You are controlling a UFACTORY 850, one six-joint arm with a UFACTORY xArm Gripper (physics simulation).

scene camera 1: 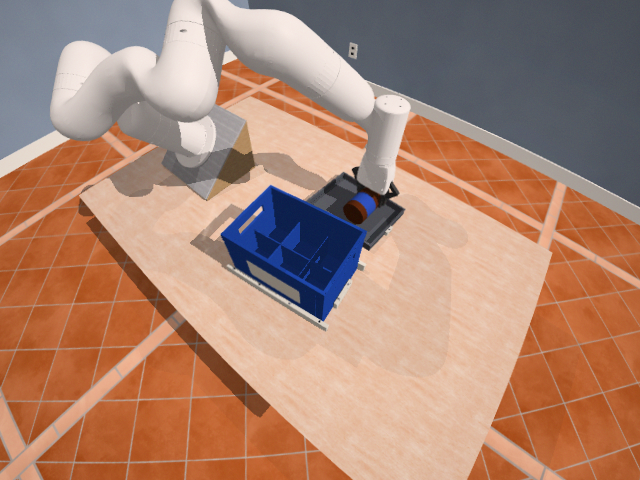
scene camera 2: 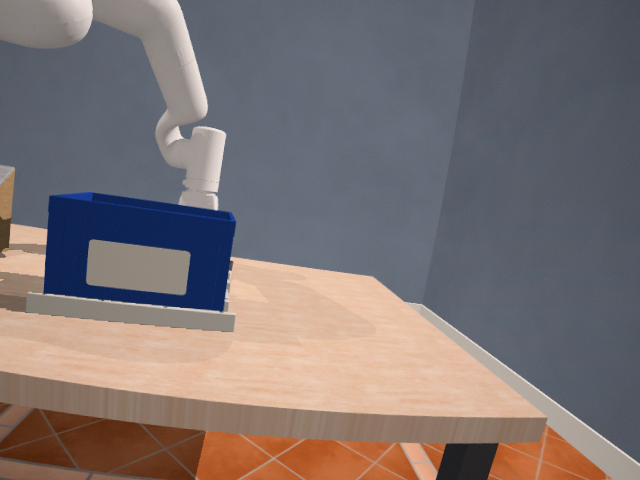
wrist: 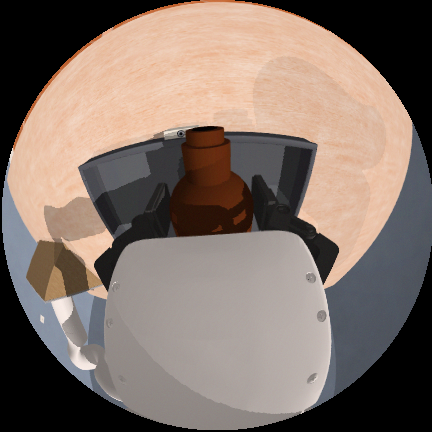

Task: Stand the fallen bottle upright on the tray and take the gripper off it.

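The brown bottle with a blue label lies on its side on the dark grey tray. In scene camera 1 its base faces the blue crate. In the wrist view its neck points away from the gripper body, over the tray's far rim. My gripper is low over the tray and shut on the bottle's body, with one black finger against each side. The gripper body hides the bottle's label and base in the wrist view. In scene camera 2 the crate hides the bottle and the fingers.
A blue crate with dividers stands right beside the tray, with pale strips along its foot. The arm's wedge-shaped base block stands at the back left of the table.
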